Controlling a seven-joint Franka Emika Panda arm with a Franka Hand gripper.
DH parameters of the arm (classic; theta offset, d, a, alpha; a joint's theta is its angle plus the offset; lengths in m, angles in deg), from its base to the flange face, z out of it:
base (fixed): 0 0 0 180
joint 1: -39.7 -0.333 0 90
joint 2: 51.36 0 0 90
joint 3: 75.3 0.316 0.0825 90
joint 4: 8.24 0 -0.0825 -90
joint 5: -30.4 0.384 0 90
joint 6: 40.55 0 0.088 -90
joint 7: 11.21 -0.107 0 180
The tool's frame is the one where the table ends.
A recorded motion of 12 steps. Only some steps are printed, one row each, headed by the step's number.
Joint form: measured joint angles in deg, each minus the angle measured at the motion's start. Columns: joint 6, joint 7, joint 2, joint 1, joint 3, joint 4, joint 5.
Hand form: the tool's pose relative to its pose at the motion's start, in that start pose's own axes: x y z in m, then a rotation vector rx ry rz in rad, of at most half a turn. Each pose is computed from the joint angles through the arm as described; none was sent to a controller.
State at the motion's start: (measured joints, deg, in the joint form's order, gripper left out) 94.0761 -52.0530 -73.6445 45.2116 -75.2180 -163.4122 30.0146
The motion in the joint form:
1: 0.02 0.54 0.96 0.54 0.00 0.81 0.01
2: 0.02 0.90 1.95 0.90 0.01 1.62 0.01
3: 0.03 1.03 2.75 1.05 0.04 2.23 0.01
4: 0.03 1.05 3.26 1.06 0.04 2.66 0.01
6: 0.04 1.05 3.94 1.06 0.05 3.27 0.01
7: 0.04 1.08 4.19 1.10 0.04 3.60 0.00
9: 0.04 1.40 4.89 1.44 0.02 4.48 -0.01
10: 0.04 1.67 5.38 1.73 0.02 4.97 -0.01
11: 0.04 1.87 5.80 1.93 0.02 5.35 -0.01
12: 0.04 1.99 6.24 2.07 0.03 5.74 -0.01
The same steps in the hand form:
1: 0.0059 -0.0002 0.0006 -0.0016 -0.0017 0.0001
2: 0.0110 -0.0014 0.0015 -0.0038 -0.0040 -0.0001
3: 0.0142 -0.0029 0.0025 -0.0059 -0.0063 -0.0003
4: 0.0161 -0.0045 0.0030 -0.0068 -0.0074 -0.0005
6: 0.0188 -0.0067 0.0033 -0.0075 -0.0082 -0.0006
7: 0.0205 -0.0077 0.0027 -0.0067 -0.0070 -0.0004
9: 0.0260 -0.0088 0.0013 -0.0048 -0.0046 0.0002
10: 0.0294 -0.0090 0.0013 -0.0049 -0.0045 0.0005
11: 0.0320 -0.0092 0.0016 -0.0054 -0.0050 0.0005
12: 0.0344 -0.0099 0.0019 -0.0060 -0.0057 0.0007

